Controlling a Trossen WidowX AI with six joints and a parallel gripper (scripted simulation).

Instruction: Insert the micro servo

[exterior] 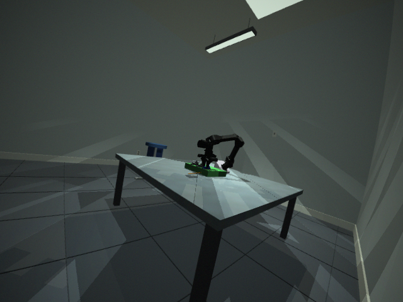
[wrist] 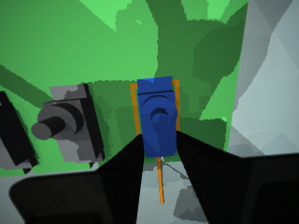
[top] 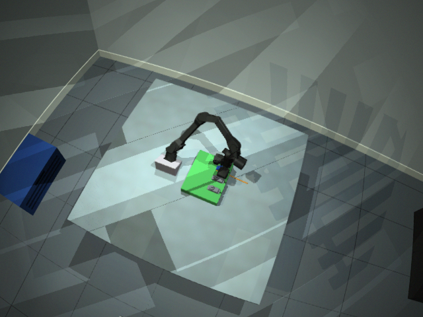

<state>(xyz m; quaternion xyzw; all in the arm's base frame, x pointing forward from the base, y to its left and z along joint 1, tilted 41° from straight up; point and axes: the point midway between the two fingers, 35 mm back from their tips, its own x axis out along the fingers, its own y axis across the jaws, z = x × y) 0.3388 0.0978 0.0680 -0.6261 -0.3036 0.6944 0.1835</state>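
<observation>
My gripper tip is 110 mm past the green deck, 90 mm to the left of it and 30 mm above it.
</observation>
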